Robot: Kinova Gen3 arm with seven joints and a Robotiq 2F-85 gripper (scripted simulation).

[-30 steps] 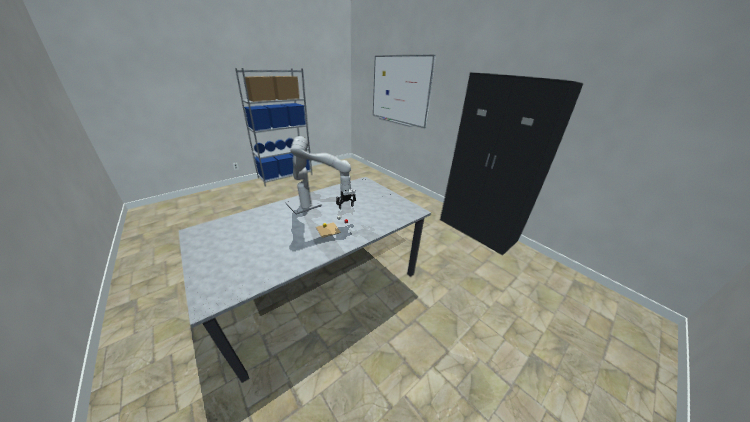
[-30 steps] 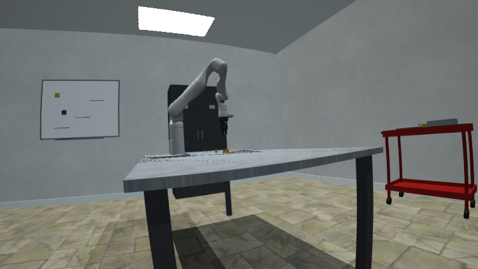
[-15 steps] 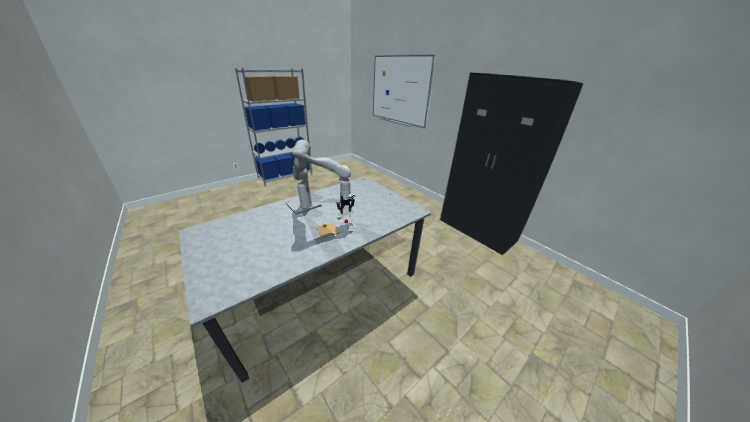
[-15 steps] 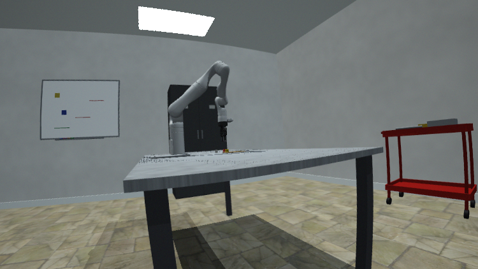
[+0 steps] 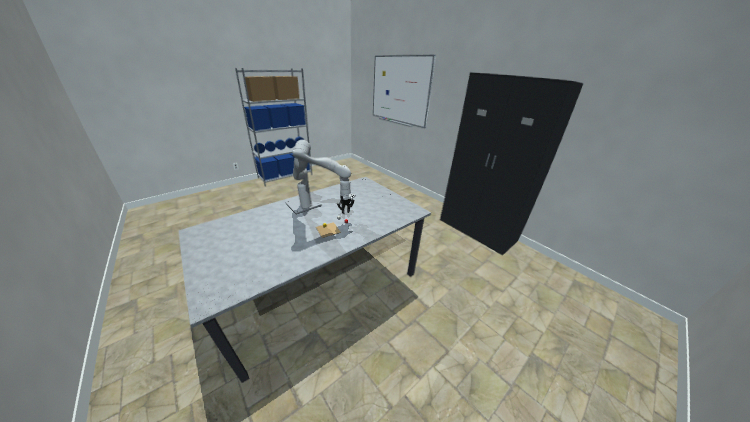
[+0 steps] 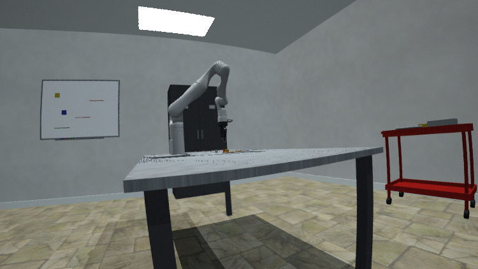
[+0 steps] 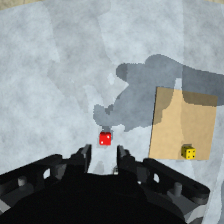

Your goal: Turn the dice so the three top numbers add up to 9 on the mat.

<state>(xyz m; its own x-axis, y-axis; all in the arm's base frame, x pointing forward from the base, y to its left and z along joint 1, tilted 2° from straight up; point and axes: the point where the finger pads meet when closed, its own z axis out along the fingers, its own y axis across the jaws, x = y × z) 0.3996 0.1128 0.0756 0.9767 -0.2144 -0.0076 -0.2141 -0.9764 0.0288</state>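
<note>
Right now the red die is 9 cm below my hand. Also, from my hand: tan mat (1 cm behind, 16 cm to the right, 10 cm below); yellow die (6 cm behind, 16 cm to the right, 8 cm below); white die (8 cm behind, 1 cm to the right, 9 cm below).
</note>
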